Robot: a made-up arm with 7 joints.
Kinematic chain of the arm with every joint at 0, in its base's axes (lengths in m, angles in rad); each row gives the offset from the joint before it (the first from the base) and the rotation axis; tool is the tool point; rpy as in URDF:
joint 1: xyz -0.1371 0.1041 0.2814 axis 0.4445 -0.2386 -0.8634
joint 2: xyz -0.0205 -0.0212 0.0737 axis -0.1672 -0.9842 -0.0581
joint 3: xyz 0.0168 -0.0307 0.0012 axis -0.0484 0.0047 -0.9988
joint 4: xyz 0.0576 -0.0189 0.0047 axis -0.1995 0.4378 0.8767
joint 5: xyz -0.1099 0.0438 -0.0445 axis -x
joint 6: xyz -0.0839 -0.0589 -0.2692 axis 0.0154 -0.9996 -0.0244
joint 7: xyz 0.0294 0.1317 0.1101 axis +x
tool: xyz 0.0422 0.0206 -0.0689 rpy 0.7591 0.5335 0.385
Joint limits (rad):
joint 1: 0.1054..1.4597
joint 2: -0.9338..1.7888
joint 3: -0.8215..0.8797
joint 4: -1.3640..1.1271
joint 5: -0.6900..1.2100
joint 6: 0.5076..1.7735
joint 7: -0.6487..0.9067
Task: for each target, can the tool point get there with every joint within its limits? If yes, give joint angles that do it. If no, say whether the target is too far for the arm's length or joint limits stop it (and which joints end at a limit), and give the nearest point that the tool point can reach.
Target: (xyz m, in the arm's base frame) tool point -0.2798 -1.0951 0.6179
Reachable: no: too far | nearest point -0.2129 -0.3504 0.4516 | short by 0.766 m
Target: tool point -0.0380 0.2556 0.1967
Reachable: yes | joints 0.4367 0.1424 0.5708 -0.1470 -0.4019 1.2608 -0.3788
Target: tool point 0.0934 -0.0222 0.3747
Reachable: yes | joints 0.9290 1.0114 -0.1259 -1.0388 0.0819 1.0615 -0.4030
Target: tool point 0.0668 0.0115 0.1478
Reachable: yes | joints 0.8195 0.0635 0.5275 -1.0628 0.3964 0.8001 0.1610
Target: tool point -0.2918 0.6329 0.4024
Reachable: no: joint limits stop it (at a limit: joint 1, joint 2, joint 3, joint 6, joint 7) | nearest point -0.2429 0.4830 0.3747 | short by 0.160 m
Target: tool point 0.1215 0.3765 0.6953
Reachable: no: joint limits stop it (at a limit: joint 1, joint 4, joint 6, joint 7) | nearest point 0.0709 0.3170 0.6361 | short by 0.098 m
